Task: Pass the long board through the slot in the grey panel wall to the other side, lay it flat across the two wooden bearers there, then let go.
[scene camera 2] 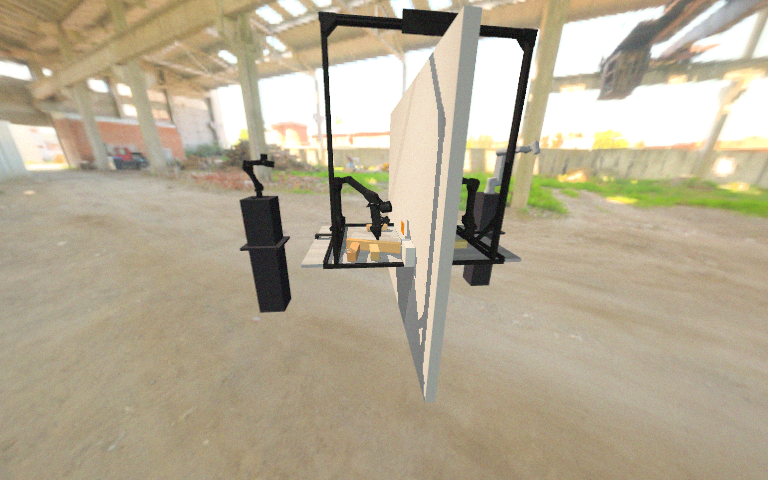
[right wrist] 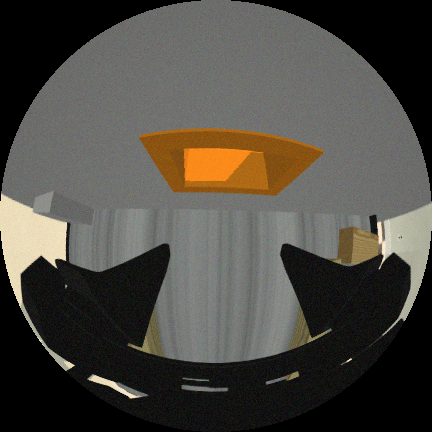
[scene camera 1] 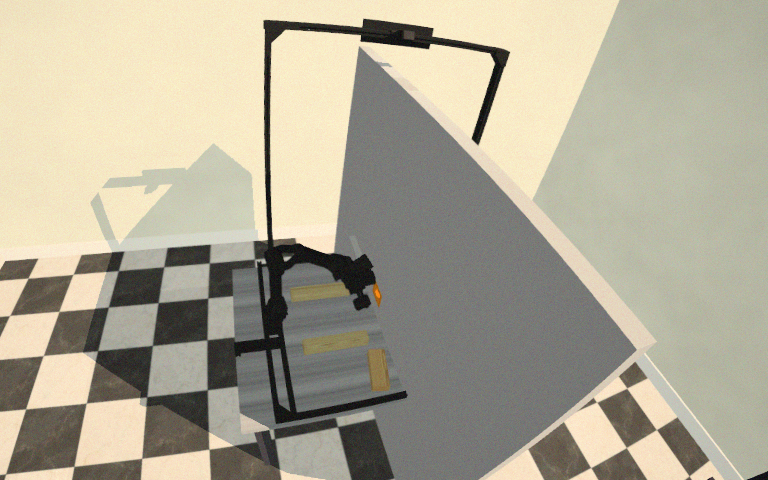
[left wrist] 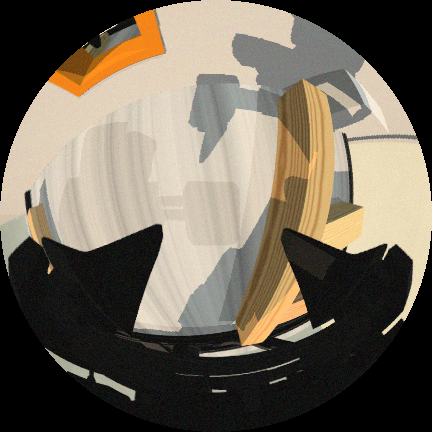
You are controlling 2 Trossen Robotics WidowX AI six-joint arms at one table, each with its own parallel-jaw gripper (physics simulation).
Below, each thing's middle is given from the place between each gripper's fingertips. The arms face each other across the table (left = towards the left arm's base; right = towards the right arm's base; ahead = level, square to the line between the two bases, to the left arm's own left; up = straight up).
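There's the orange-framed slot (right wrist: 192, 159), and my right gripper is 30 mm below it and 80 mm to the right of it.
From my left hand, that same orange-framed slot is 50 mm above, 180 mm to the right and 70 mm ahead.
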